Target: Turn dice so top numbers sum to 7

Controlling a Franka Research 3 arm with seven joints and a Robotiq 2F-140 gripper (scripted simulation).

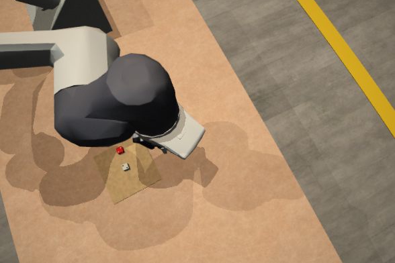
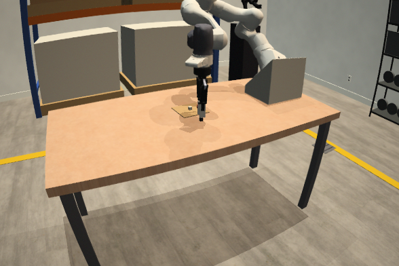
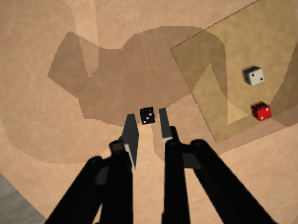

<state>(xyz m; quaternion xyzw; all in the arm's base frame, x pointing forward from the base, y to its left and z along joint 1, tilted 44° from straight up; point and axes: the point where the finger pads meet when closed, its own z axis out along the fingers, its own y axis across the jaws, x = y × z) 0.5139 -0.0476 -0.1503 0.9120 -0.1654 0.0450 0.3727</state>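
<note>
My gripper is now 5 cm above the black die. Also, from my hand: red die 6 cm behind, 12 cm to the right, 5 cm below; then tan mat 2 cm behind, 13 cm to the right, 6 cm below; then white die 2 cm behind, 13 cm to the right, 5 cm below.
</note>
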